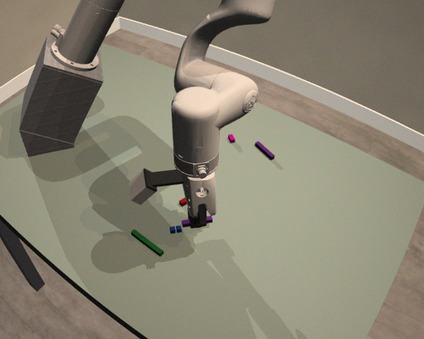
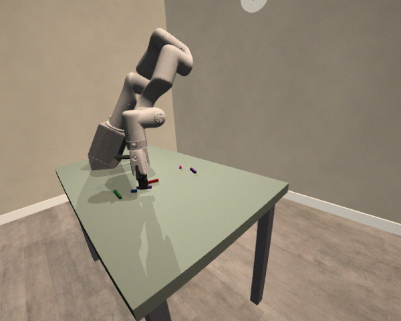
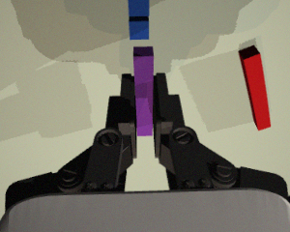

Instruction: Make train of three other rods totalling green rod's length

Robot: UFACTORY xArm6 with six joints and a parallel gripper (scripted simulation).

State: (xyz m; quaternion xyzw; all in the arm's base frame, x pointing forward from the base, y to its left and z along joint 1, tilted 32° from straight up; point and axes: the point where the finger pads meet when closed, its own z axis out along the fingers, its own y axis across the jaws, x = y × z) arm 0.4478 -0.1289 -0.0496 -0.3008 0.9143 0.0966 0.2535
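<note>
The purple rod is 20 mm below my hand. Round my hand: red rod 40 mm behind, 60 mm to the left, 30 mm below; then green rod 60 mm behind, 90 mm to the right, 30 mm below; then magenta rod 50 mm behind, 270 mm to the left, 30 mm below.
</note>
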